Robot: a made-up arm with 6 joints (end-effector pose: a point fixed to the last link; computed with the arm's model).
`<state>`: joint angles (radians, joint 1 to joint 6).
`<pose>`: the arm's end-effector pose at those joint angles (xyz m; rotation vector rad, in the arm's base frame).
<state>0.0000 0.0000 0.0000 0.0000 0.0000 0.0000</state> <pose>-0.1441 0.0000 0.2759 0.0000 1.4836 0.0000</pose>
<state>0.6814 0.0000 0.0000 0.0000 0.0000 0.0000</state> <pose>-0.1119 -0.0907 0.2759 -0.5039 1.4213 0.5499</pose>
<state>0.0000 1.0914 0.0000 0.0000 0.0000 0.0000</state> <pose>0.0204 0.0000 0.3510 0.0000 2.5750 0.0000</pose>
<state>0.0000 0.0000 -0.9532 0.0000 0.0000 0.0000</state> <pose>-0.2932 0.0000 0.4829 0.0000 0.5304 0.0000</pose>
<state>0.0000 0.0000 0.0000 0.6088 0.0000 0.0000</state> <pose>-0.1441 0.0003 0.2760 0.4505 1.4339 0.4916</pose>
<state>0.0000 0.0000 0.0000 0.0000 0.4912 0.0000</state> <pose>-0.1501 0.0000 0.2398 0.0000 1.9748 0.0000</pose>
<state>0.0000 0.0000 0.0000 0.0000 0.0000 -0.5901</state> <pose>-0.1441 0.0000 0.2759 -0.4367 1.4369 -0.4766</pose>
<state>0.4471 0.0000 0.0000 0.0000 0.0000 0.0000</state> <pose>-0.1299 -0.0623 0.2759 -0.3312 1.4569 0.3614</pose>
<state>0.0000 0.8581 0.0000 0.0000 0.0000 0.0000</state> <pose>-0.0201 0.0000 0.3510 0.0000 2.3417 0.0000</pose>
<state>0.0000 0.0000 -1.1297 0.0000 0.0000 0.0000</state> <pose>-0.3386 0.0000 0.5011 0.0000 0.3539 0.0000</pose>
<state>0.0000 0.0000 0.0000 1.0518 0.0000 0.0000</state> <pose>-0.1441 0.0005 0.2762 0.7743 1.3341 0.8450</pose>
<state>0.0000 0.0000 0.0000 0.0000 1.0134 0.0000</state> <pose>-0.1743 0.0000 0.2095 0.0000 2.4970 0.0000</pose>
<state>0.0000 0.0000 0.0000 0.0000 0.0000 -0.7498</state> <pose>-0.1441 0.0000 0.2759 -0.5541 1.4081 -0.6047</pose>
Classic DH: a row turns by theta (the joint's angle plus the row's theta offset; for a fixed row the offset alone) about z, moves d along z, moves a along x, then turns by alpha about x. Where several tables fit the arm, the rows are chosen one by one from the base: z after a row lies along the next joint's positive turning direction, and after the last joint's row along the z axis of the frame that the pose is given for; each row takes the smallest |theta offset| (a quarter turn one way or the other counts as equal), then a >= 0, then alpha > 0; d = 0 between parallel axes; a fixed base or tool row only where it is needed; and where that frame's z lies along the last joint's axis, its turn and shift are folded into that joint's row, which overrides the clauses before.
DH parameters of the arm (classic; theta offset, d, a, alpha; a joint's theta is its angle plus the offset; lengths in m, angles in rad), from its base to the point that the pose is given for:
joint 1: 0 0.178 0 -1.5708
joint 2: 0.1352 0 -0.4229 0
joint 3: 1.3484 0 -0.0174 1.5708
joint 4: 0 0.2023 0 -1.5708
joint 5: 0 0 0.0006 1.5708
joint 6: 0 0.0752 0 0

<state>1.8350 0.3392 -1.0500 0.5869 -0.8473 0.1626</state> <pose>0.0941 -0.2291 0.5967 0.4323 0.3408 2.3629</pose>
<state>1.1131 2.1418 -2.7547 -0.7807 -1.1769 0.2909</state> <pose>0.1369 0.3882 0.7000 -0.5133 -0.5507 0.9330</pose>
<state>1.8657 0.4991 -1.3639 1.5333 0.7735 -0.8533</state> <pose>0.0089 -0.2114 0.6458 -1.3312 0.1279 2.5105</pose>
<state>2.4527 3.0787 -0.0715 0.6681 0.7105 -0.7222</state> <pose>-0.1465 0.0809 0.1115 1.2173 -0.7506 1.6918</pose>
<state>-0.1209 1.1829 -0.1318 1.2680 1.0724 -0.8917</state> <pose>0.0353 0.0595 0.3908 0.2185 2.6630 1.4477</pose>
